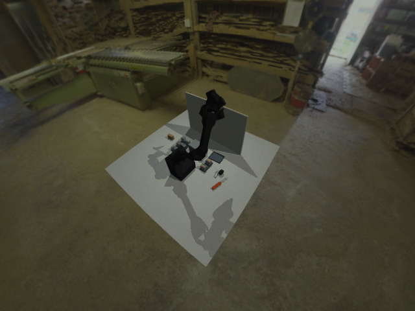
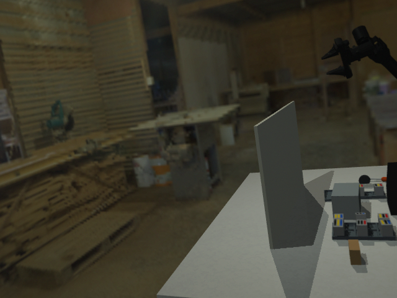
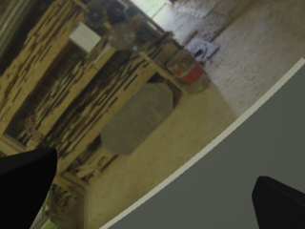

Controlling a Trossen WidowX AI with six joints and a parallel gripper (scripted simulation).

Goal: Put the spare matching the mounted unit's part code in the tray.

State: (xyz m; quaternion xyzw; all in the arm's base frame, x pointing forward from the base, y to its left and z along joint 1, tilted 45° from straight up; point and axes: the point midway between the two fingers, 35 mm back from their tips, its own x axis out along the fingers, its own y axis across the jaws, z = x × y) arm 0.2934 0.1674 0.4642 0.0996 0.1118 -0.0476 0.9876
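Now: the grey spare 11 cm behind my gripper tip, 5 cm to the left of it and 56 cm below it. Also, from my gripper tip: dark grey tray: 3 cm to the left, 60 cm below; then mounted unit: 6 cm behind, 23 cm to the left, 55 cm below; then grey upright panel: 18 cm ahead, 21 cm to the left, 37 cm below.
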